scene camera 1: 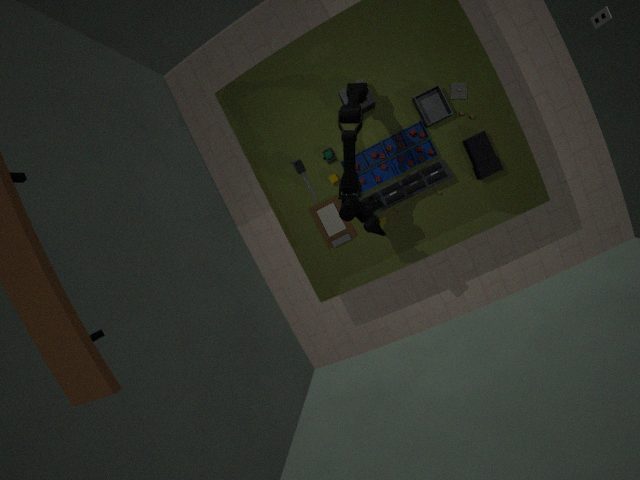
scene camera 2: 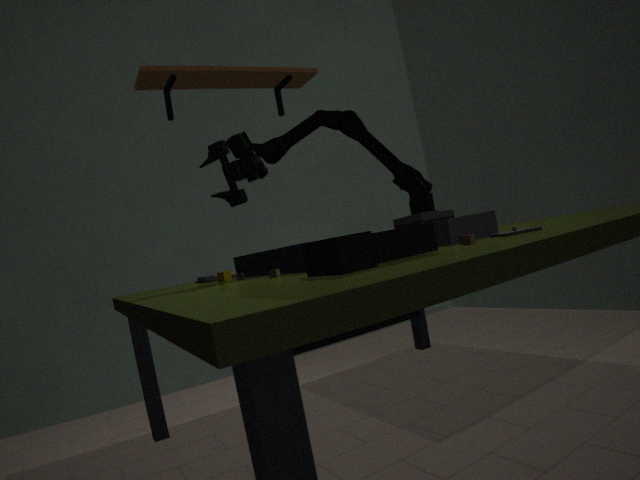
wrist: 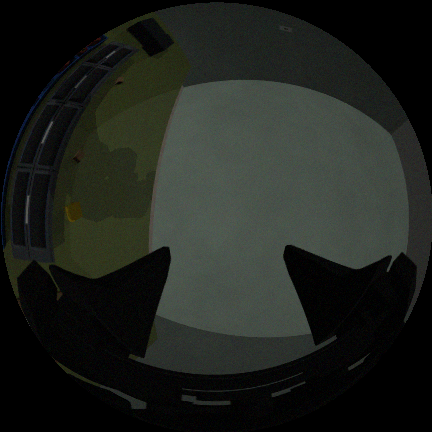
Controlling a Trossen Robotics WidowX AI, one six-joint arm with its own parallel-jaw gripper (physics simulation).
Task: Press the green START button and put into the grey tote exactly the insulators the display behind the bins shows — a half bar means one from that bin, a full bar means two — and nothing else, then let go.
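Frame: origin at the arm's base, x ahead, y left, z up, level; millimetres.
Seen in the pictures: gripper, fingertip midpoint: (scene camera 1: 382,231) (scene camera 2: 205,181) (wrist: 229,253); arm's base, origin of the base link: (scene camera 2: 423,214).
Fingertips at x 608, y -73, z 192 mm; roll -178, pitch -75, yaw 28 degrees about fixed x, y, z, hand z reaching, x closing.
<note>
Pixels of each thing's top centre, then the offset from my fingertips to it. "pt": a spot on its surface instead.
- green START button, middle of its top: (scene camera 1: 328,154) 398 mm back, 144 mm right, 235 mm down
- grey tote, middle of its top: (scene camera 2: 450,218) (scene camera 1: 433,104) 471 mm back, 393 mm left, 222 mm down
- black box, middle of its top: (scene camera 2: 368,231) (scene camera 1: 484,154) 185 mm back, 558 mm left, 220 mm down
- brown-framed board, surface spot: (scene camera 1: 316,213) pt 140 mm back, 296 mm right, 270 mm down
- small grey plate, middle of its top: (scene camera 2: 514,230) (scene camera 1: 459,90) 510 mm back, 544 mm left, 270 mm down
My gripper (scene camera 2: 207,181) (wrist: 229,253) is open, with no object between its fingers, raised high above the table beyond the display. The green START button (scene camera 1: 329,154) is left of the blue bins (scene camera 1: 390,168). Orange-red insulators (scene camera 1: 431,152) lie in these bins; my arm covers part of the left bins. The grey tote (scene camera 1: 433,106) (scene camera 2: 473,227) stands beside the bins' right end, and no insulator shows in it. The long dark display (scene camera 1: 423,179) (wrist: 35,168) shows several white bars. Their exact lengths are hard to tell, and my arm hides its left end in scene camera 1.
A black box (scene camera 1: 483,155) (scene camera 2: 341,253) (wrist: 150,36) stands right of the display. A yellow cube (scene camera 1: 382,222) (scene camera 2: 223,276) (wrist: 74,211) lies beyond it, another yellow cube (scene camera 1: 333,178) near the bins' left end. A brown-framed board (scene camera 1: 316,213) and a small grey plate (scene camera 1: 454,95) lie on the table.
</note>
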